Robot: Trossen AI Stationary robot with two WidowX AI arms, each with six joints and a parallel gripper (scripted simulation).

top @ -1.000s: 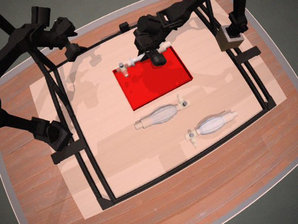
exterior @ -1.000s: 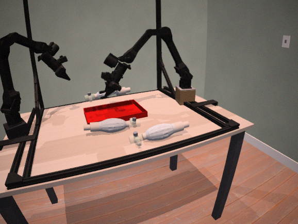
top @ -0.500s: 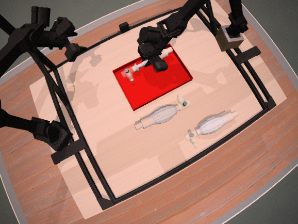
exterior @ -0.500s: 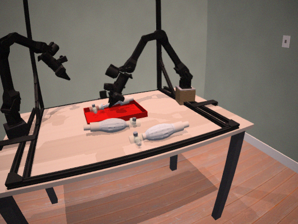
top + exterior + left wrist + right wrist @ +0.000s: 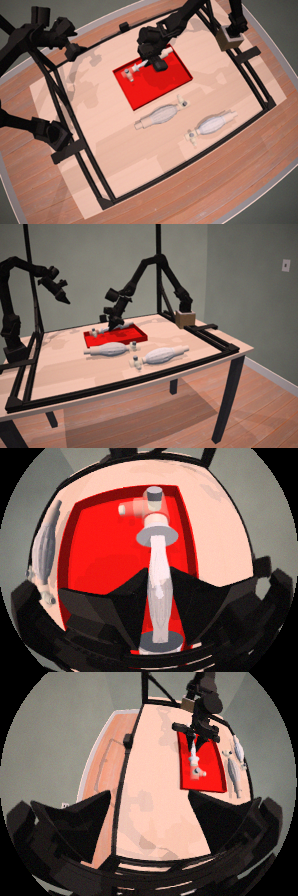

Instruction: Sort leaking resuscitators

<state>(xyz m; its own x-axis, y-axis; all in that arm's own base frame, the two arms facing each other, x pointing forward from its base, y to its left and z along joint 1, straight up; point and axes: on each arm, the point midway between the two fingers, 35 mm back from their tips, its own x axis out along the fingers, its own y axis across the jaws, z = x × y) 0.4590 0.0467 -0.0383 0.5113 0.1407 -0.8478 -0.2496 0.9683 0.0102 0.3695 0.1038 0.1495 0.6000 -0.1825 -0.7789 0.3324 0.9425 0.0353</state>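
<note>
The red tray lies 6 cm ahead of my left hand, 1 cm to the right of it and 5 cm below it.
</note>
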